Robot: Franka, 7 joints.
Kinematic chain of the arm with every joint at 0, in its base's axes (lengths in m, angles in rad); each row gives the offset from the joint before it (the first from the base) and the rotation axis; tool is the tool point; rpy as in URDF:
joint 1: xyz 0 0 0.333 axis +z
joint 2: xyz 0 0 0 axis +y
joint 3: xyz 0 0 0.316 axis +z
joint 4: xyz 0.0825 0 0 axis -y
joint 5: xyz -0.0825 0 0.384 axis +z
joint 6: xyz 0 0 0 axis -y
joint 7: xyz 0.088 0 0 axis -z
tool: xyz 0 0 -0.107 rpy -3.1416 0 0
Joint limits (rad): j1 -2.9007..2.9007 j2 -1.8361..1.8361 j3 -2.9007..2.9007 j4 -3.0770..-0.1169 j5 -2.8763..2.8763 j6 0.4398..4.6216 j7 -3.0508..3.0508
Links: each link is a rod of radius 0.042 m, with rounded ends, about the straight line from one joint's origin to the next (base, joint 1, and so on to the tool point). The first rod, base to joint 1, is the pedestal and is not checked.
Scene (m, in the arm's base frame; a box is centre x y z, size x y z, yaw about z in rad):
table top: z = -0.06
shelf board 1: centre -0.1 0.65 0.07 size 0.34 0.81 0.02 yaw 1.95
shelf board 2: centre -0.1 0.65 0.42 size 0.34 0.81 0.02 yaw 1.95
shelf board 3: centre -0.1 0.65 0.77 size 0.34 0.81 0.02 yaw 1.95
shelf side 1: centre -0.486 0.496 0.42 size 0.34 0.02 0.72 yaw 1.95
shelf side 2: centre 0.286 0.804 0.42 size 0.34 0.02 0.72 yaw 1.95
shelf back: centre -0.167 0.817 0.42 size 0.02 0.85 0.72 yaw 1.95
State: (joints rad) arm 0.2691 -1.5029 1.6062 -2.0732 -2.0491 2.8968 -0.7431
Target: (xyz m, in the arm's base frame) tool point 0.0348 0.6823 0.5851
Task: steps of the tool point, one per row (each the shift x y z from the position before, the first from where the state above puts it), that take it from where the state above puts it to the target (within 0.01 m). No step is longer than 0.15 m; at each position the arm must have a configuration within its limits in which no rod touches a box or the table.
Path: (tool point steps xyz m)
1: 0.1198 0.0346 0.0016
2: 0.1272 -0.0059 0.0065
3: 0.1184 -0.0487 0.0089
4: 0.0918 -0.0852 0.0096
5: 0.0514 -0.1068 0.0095
6: 0.0068 0.0555 0.0451
7: -0.0095 0.0452 0.0539
8: -0.0234 0.0286 0.0594
9: -0.0335 0.0082 0.0615
10: -0.0397 -0.0147 0.0602
11: -0.0252 0.1039 0.0043
12: -0.0358 0.0929 -0.0043
13: -0.0471 0.0745 0.0000

